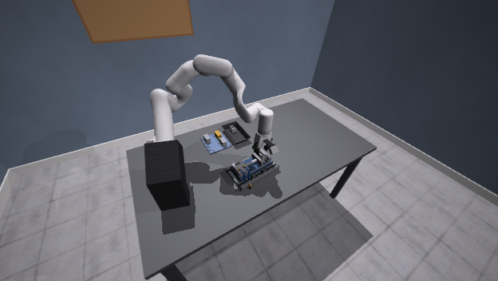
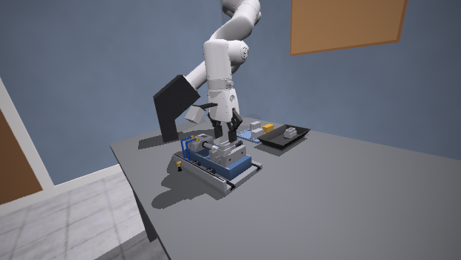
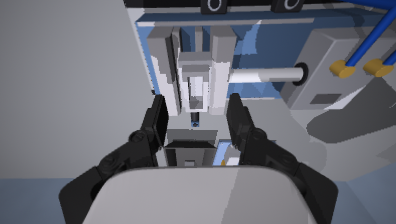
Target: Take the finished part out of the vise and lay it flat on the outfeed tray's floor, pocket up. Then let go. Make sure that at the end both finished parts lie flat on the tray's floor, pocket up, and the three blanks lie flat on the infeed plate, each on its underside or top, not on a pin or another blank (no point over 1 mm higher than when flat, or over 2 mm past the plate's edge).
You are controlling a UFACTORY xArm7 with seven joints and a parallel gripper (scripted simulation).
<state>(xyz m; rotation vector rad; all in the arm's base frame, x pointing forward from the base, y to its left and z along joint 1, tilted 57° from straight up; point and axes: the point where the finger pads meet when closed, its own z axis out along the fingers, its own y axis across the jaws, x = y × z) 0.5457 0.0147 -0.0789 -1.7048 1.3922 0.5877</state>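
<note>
Now: the steel rod 8 cm behind my hand, 2 cm to the right of it and 7 cm below it. Also, from my hand: brass block (20 cm behind, 36 cm to the left, 12 cm below); vise (6 cm behind, 2 cm to the right, 11 cm below).
</note>
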